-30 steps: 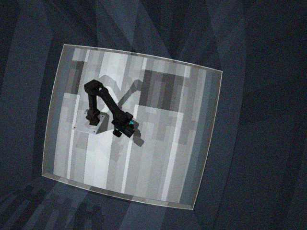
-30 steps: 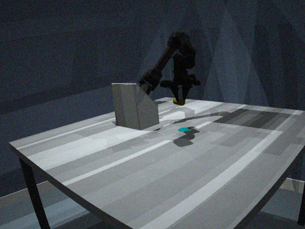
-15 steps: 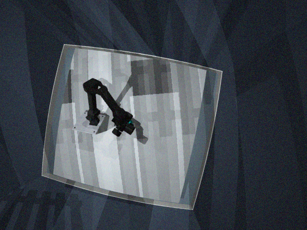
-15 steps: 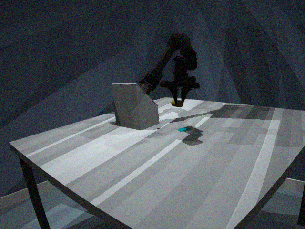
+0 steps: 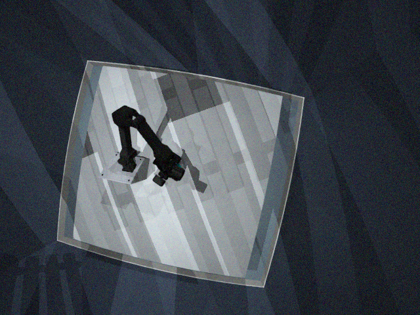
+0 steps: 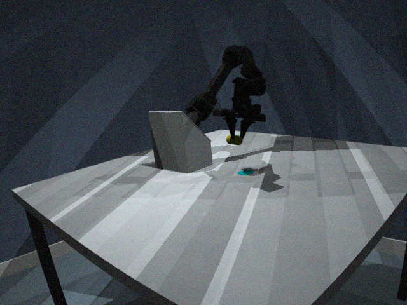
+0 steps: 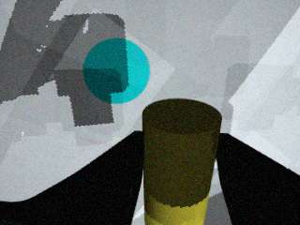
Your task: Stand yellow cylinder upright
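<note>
Right now the cyan circle is 20 mm ahead of my gripper tip, 10 mm to the left of it and 120 mm below it. From my gripper tip the other things lie so: yellow tall cylinder 20 mm behind, 10 mm to the left.
</note>
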